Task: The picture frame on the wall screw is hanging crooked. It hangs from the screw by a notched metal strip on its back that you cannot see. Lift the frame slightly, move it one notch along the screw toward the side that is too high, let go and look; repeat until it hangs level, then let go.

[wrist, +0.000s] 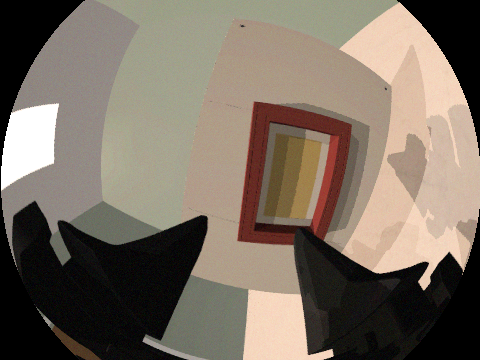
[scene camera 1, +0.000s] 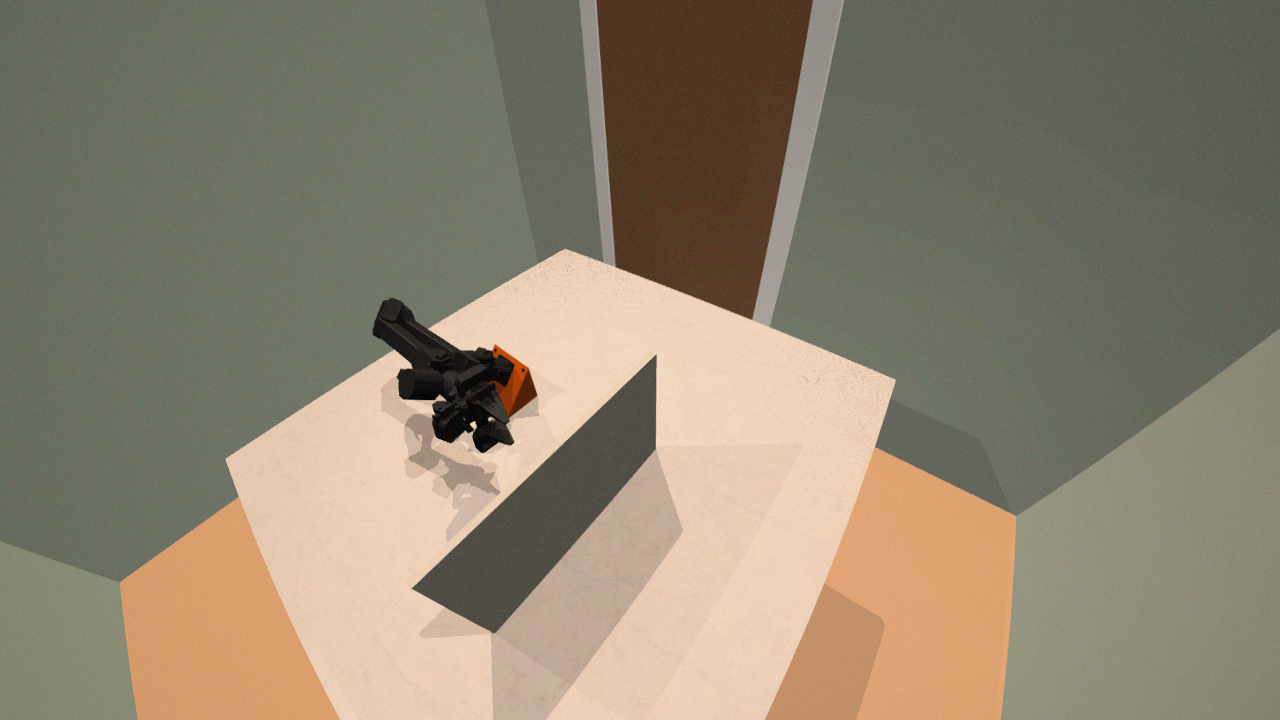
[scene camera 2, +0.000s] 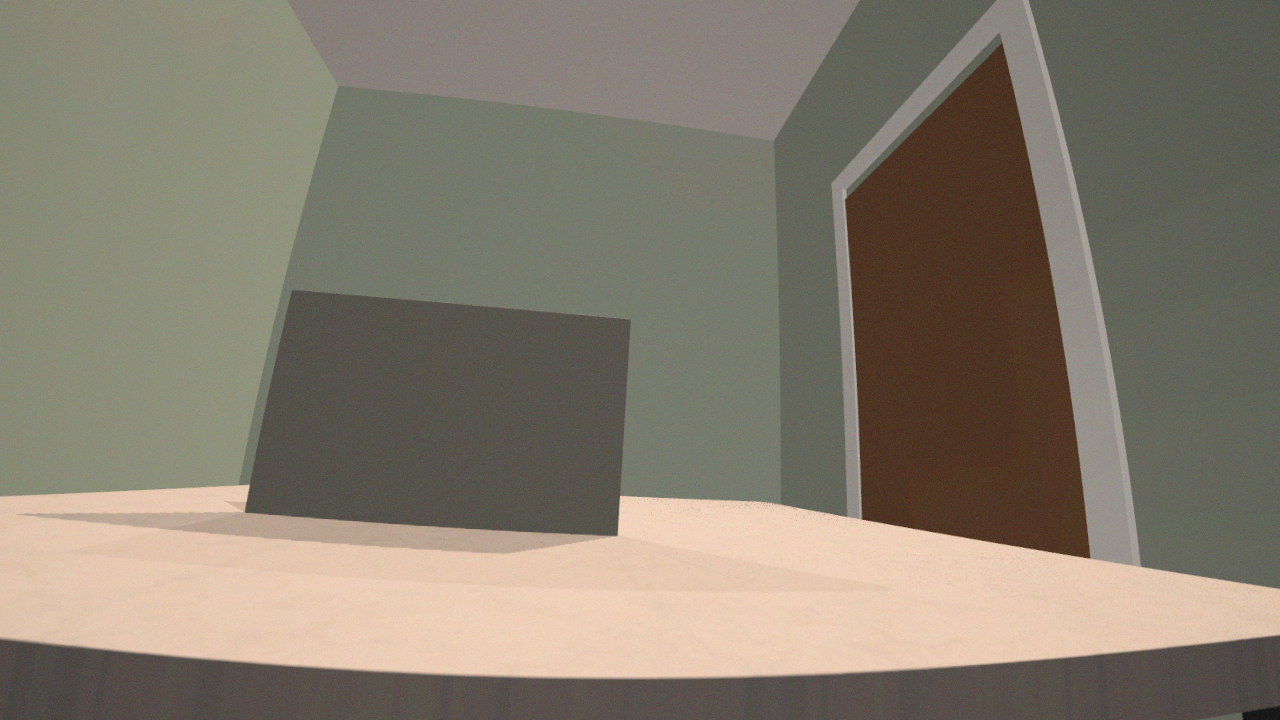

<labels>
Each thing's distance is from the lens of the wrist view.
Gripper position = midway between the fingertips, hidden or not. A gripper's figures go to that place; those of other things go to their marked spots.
my gripper (wrist: 252,229): 0.10 m
picture frame (wrist: 296,161): 0.22 m
wall panel (wrist: 264,62): 0.24 m
</labels>
